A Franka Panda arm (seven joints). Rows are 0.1 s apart.
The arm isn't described. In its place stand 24 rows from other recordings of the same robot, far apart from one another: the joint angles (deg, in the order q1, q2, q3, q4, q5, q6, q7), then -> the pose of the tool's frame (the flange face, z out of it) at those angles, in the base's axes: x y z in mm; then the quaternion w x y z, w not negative.
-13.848 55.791 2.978 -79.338 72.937 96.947 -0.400 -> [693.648 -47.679 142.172 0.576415 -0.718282 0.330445 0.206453]
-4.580 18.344 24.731 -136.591 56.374 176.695 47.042 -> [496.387 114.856 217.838 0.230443 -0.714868 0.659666 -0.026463]
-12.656 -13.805 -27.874 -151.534 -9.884 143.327 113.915 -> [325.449 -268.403 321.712 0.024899 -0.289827 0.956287 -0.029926]
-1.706 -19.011 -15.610 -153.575 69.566 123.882 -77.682 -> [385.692 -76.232 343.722 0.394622 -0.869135 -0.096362 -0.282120]
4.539 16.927 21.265 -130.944 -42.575 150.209 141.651 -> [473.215 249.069 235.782 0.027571 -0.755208 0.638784 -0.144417]
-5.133 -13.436 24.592 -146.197 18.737 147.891 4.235 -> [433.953 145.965 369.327 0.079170 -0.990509 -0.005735 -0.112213]
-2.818 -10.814 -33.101 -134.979 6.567 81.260 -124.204 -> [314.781 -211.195 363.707 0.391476 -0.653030 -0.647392 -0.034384]
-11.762 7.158 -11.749 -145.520 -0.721 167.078 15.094 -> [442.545 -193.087 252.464 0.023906 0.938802 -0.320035 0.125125]
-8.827 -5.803 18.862 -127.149 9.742 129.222 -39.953 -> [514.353 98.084 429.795 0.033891 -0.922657 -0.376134 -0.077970]
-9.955 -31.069 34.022 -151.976 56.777 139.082 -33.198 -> [371.255 164.066 410.847 0.202052 -0.953321 -0.141397 -0.174244]
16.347 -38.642 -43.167 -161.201 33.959 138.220 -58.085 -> [332.811 -131.326 362.266 0.311203 -0.906833 -0.088335 -0.270193]
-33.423 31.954 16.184 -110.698 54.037 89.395 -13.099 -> [544.533 -81.951 218.729 0.563232 -0.756781 0.209270 0.257406]
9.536 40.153 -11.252 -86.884 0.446 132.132 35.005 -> [720.935 2.672 264.536 0.041853 0.953315 -0.291835 0.065351]
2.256 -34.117 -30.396 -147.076 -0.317 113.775 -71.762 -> [330.726 -177.292 432.300 0.113828 -0.901711 -0.407941 -0.086863]
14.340 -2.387 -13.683 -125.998 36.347 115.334 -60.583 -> [512.418 40.332 399.056 0.274116 -0.892342 -0.350153 -0.077329]
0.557 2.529 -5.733 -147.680 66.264 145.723 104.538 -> [428.848 -50.684 235.683 0.162274 -0.103159 0.951495 0.240171]
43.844 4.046 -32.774 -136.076 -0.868 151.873 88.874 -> [512.421 100.757 319.612 0.067636 -0.779020 0.617224 -0.087105]
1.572 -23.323 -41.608 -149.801 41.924 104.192 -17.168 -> [319.285 -182.831 357.864 0.496926 -0.818745 0.287081 0.017509]
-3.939 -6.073 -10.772 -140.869 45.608 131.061 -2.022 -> [453.921 -101.835 335.770 0.294404 -0.883867 0.363344 -0.009279]
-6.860 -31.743 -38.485 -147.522 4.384 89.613 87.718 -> [239.221 -219.524 384.597 0.070881 -0.439881 0.832564 0.329116]
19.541 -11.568 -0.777 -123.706 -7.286 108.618 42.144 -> [462.989 147.193 479.150 0.065700 0.981413 -0.180285 0.003107]
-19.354 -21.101 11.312 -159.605 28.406 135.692 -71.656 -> [359.368 -51.377 311.590 0.114149 -0.925780 -0.353638 -0.069590]
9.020 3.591 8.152 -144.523 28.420 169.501 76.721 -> [476.680 114.179 288.956 0.194426 -0.712285 0.672232 -0.054349]
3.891 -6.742 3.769 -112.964 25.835 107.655 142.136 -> [520.138 104.349 530.507 0.066671 -0.317152 0.924732 0.199600]
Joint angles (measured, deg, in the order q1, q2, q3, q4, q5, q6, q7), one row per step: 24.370 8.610 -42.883 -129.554 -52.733 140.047 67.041; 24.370 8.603 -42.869 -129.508 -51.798 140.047 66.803; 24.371 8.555 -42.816 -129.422 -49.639 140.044 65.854; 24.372 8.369 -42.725 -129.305 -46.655 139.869 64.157; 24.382 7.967 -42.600 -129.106 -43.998 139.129 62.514; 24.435 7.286 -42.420 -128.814 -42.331 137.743 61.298; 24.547 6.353 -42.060 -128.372 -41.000 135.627 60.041; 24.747 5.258 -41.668 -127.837 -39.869 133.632 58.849; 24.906 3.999 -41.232 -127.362 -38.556 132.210 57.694; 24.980 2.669 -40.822 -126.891 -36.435 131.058 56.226; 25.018 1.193 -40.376 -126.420 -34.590 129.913 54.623; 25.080 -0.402 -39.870 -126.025 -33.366 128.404 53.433; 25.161 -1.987 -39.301 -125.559 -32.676 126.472 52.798
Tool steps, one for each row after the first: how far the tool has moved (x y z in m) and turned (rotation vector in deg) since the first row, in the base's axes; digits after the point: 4 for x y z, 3 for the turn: 0.0003 0.0001 0.0004 0.575 -0.165 -0.466; 0.0009 0.0005 0.0012 1.907 -0.307 -1.208; 0.0015 0.0010 0.0031 3.747 -0.269 -1.985; 0.0017 0.0012 0.0064 5.325 -0.037 -2.804; 0.0015 0.0013 0.0117 6.256 0.395 -3.491; 0.0013 0.0027 0.0188 6.939 1.188 -4.036; 0.0019 0.0052 0.0279 7.640 1.706 -4.248; 0.0029 0.0087 0.0382 8.753 1.637 -4.222; 0.0036 0.0117 0.0492 10.604 1.270 -4.323; 0.0039 0.0146 0.0614 12.371 0.923 -4.047; 0.0029 0.0178 0.0734 13.732 0.789 -3.798; 0.0013 0.0211 0.0856 14.646 0.797 -3.812
